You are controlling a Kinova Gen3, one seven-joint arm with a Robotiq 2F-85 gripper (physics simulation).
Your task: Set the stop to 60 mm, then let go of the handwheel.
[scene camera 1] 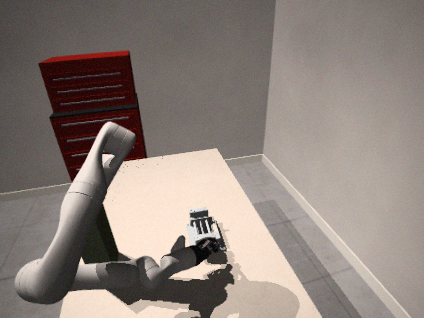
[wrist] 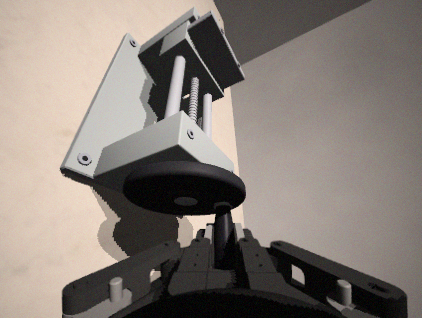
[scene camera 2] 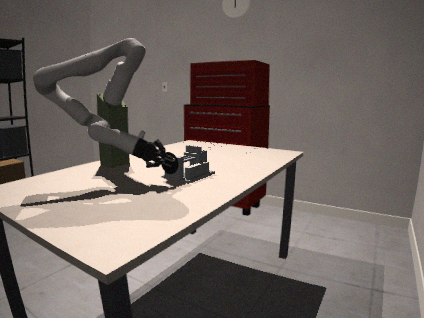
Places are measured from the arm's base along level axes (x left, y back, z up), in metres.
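Pixels of known places: gripper, fingertip midpoint: (scene camera 1: 217, 246) (wrist: 223, 234) (scene camera 2: 173, 162); arm's base at its link origin: (scene camera 2: 112, 100).
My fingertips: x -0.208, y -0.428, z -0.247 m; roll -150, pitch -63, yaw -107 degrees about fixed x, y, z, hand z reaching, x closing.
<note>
For each thing: its middle in the pictures, then the offset to it from my fingertips. "spot": a spot on its surface instead. Level surfaces: height alone.
- black handwheel at a spot on its surface: (wrist: 165, 182) spot: dx +0.041, dy +0.064, dz -0.004 m
- grey stop unit at the middle of its body: (wrist: 182, 112) (scene camera 2: 188, 164) (scene camera 1: 204, 229) dx +0.140, dy -0.011, dz -0.035 m
- grey carriage block at the middle of its body: (wrist: 208, 66) (scene camera 2: 194, 153) (scene camera 1: 200, 215) dx +0.192, dy -0.019, dz +0.004 m
- threaded screw at the middle of its body: (wrist: 193, 95) dx +0.146, dy +0.000, dz -0.011 m
- pale table at its surface level: dz -0.086 m
The black handwheel (scene camera 2: 170, 163) (wrist: 165, 182) is on the near end of the grey stop unit (scene camera 1: 204, 231) (scene camera 2: 197, 171) (wrist: 107, 107). Its black crank handle (wrist: 223, 240) sticks out from the right part of the wheel in the wrist view. My gripper (wrist: 223, 234) is shut on this handle, with a finger on each side. In the scene views the fingers are small and dark against the wheel. The grey carriage block (wrist: 192, 60) stands toward the far end of the rods and the threaded screw (wrist: 194, 97), apart from the near end block (wrist: 145, 145). No scale or number is readable.
The unit stands on a pale table (scene camera 1: 165, 185) (scene camera 2: 240, 165). A green pedestal (scene camera 1: 102, 235) (scene camera 2: 115, 140) carries the arm. A red tool cabinet (scene camera 1: 92, 85) (scene camera 2: 225, 120) stands behind the table. A dark mat (scene camera 2: 235, 290) lies on the floor, and a shelf rack (scene camera 2: 26, 100) is at the left.
</note>
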